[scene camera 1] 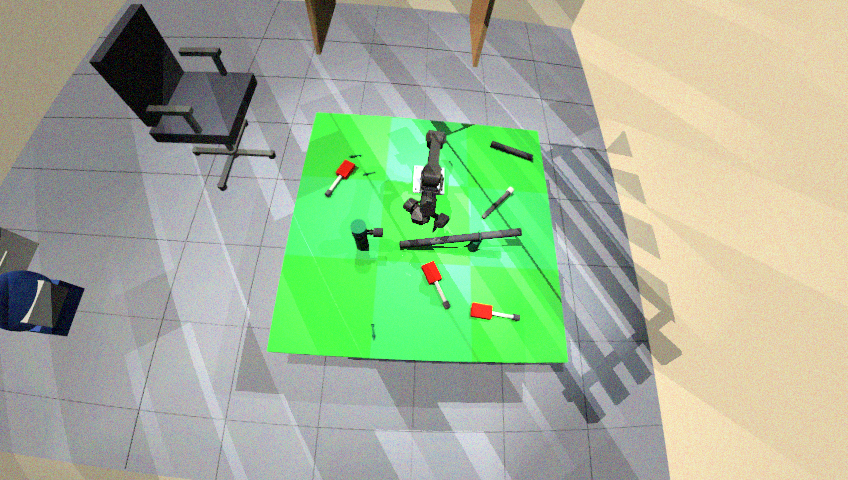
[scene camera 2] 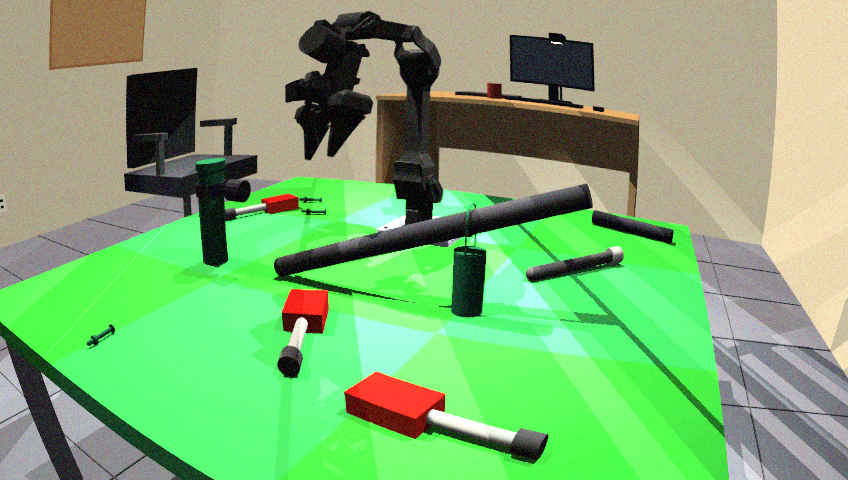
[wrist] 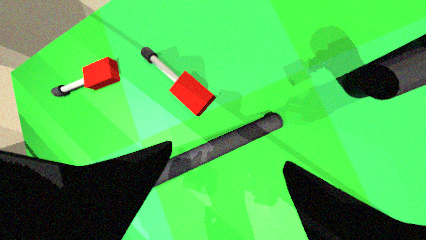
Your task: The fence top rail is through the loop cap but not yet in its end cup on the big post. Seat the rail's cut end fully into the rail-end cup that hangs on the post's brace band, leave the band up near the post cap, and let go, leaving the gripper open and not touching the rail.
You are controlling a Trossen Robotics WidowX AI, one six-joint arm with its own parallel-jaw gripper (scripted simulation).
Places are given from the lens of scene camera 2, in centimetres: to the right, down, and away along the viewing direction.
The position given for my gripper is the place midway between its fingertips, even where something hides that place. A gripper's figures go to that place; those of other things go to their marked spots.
my gripper (scene camera 2: 318, 158): -17, -13, 89
short green post (scene camera 2: 469, 262): 6, 3, 82
